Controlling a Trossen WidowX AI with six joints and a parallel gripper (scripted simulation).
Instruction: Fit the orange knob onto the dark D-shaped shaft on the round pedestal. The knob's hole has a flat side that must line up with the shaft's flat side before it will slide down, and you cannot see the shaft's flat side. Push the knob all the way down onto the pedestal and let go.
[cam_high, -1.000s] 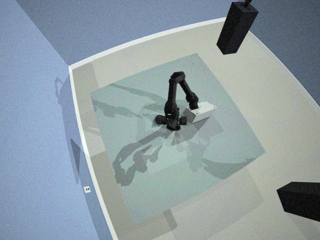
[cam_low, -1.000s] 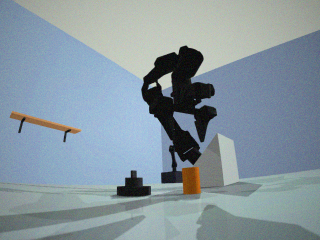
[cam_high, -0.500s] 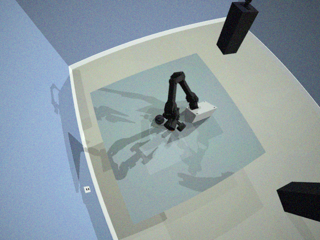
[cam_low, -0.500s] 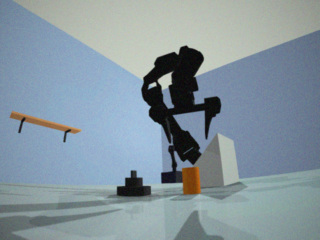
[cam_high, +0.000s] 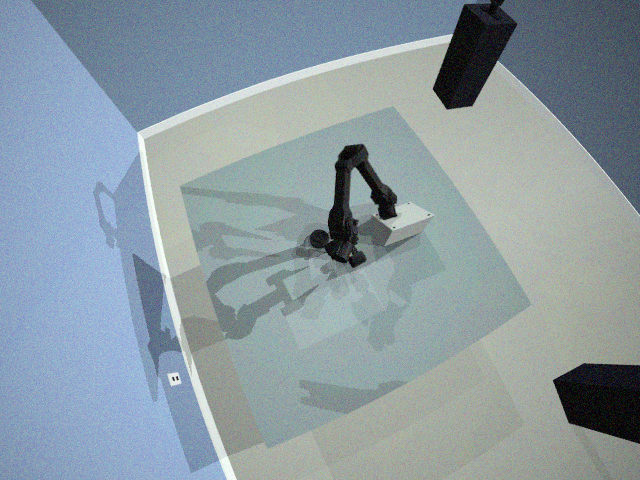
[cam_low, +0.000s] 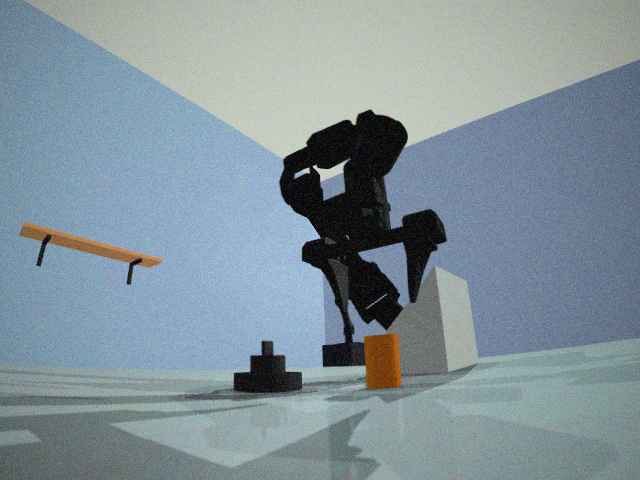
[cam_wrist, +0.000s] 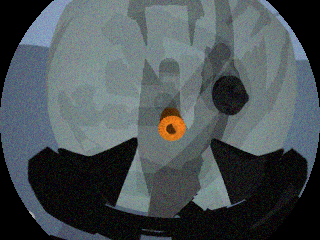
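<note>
Now: gripper tip 6 cm above the orange knob. The rest, counted from my gripper tip: round dark pedestal 8 cm ahead, 11 cm to the right, 6 cm below.
</note>
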